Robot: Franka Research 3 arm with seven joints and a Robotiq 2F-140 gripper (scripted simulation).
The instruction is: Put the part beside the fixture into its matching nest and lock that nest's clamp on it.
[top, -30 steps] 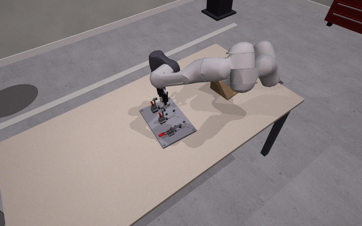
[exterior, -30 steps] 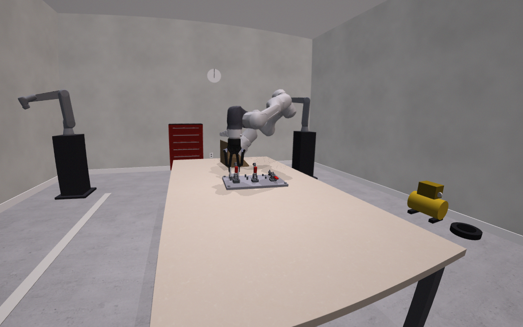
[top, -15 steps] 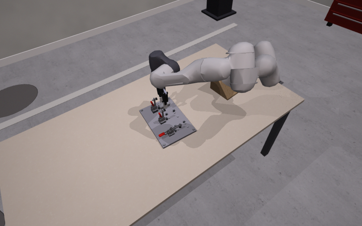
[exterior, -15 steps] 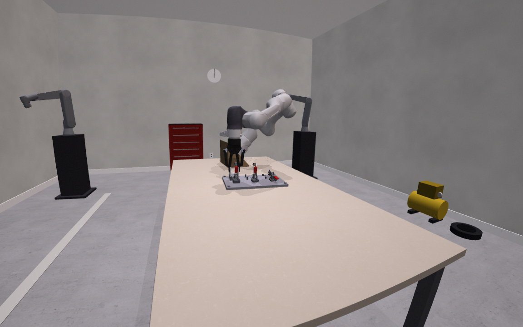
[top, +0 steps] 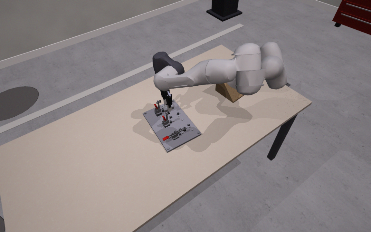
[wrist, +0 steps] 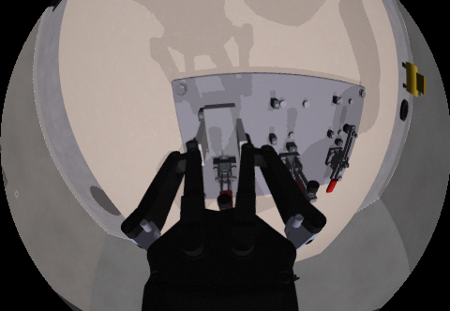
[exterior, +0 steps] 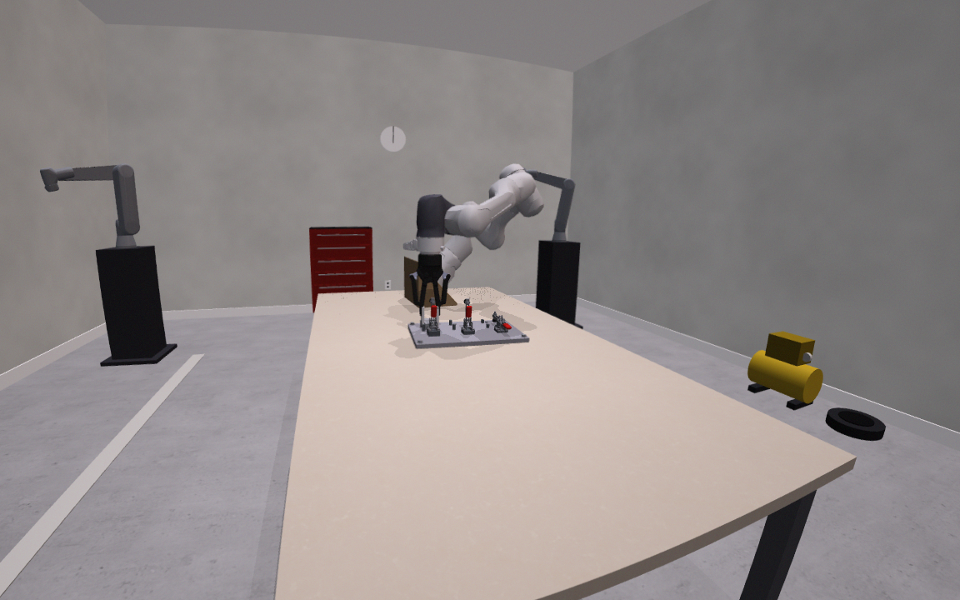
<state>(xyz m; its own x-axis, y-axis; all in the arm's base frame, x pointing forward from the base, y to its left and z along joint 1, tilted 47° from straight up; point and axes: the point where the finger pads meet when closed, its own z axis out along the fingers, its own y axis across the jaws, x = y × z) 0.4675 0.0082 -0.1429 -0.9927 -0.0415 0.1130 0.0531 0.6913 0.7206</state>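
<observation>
Now: the part 3 cm below my hand. Also, from my hand: grey fixture plate 5 cm ahead, 11 cm to the left, 5 cm below.
</observation>
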